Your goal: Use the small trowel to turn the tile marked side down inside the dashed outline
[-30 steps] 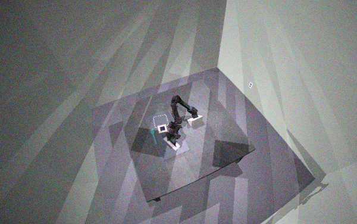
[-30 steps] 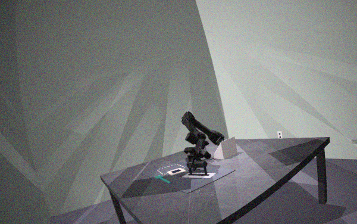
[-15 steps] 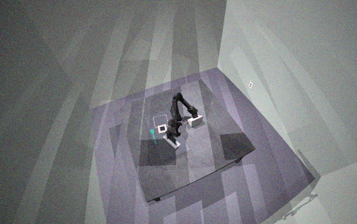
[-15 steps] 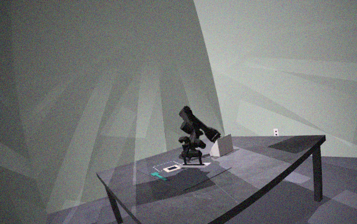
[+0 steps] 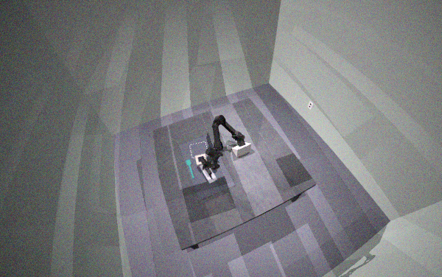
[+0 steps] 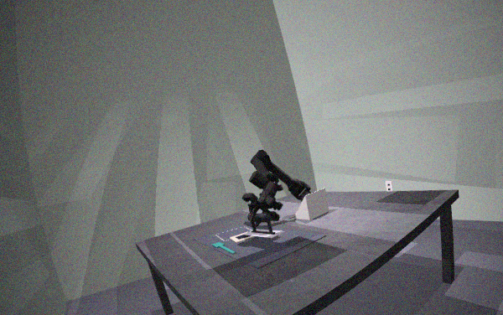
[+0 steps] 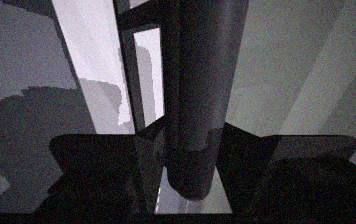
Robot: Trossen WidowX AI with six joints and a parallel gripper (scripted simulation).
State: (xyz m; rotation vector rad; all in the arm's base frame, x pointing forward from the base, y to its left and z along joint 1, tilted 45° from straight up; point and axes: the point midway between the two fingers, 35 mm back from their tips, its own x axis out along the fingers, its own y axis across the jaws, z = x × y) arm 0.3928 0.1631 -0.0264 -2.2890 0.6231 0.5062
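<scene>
Now: the dark mat 30 mm behind my gripper tip, 110 mm to the right of it and 120 mm below it. Round my gripper tip: teal trowel 110 mm ahead, 130 mm to the right, 90 mm below; then tile 10 mm behind, 170 mm to the right, 90 mm below.
</scene>
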